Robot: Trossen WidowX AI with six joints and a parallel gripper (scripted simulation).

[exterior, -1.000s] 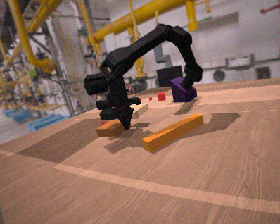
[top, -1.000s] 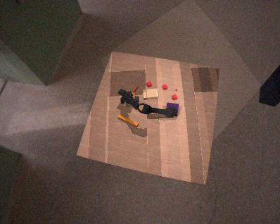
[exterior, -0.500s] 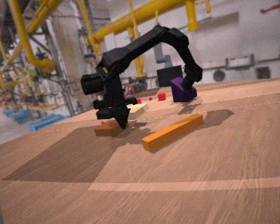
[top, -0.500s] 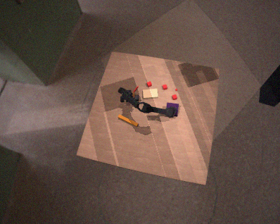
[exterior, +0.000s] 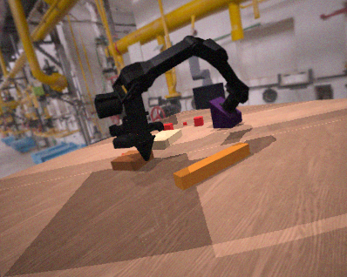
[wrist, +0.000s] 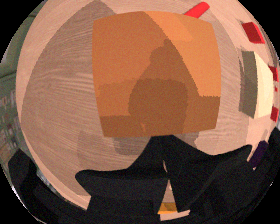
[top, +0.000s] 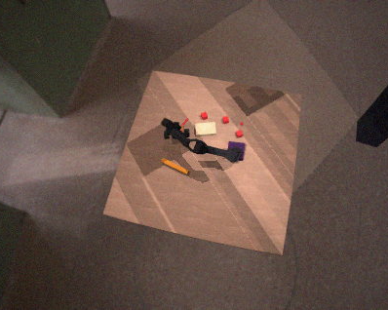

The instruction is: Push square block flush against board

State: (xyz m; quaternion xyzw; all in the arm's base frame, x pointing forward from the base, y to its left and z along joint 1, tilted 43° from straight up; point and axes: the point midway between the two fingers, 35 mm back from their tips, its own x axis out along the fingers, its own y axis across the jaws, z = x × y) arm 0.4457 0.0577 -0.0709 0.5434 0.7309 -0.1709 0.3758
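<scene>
Right now my gripper tip is 2 cm short of the square block and 5 cm to the left of it. From my gripper tip the other things lie so: red stick 15 cm to the right, 1 cm below; then flat cream block 18 cm behind, 13 cm to the right; then orange board 5 cm behind, 22 cm to the left.
</scene>
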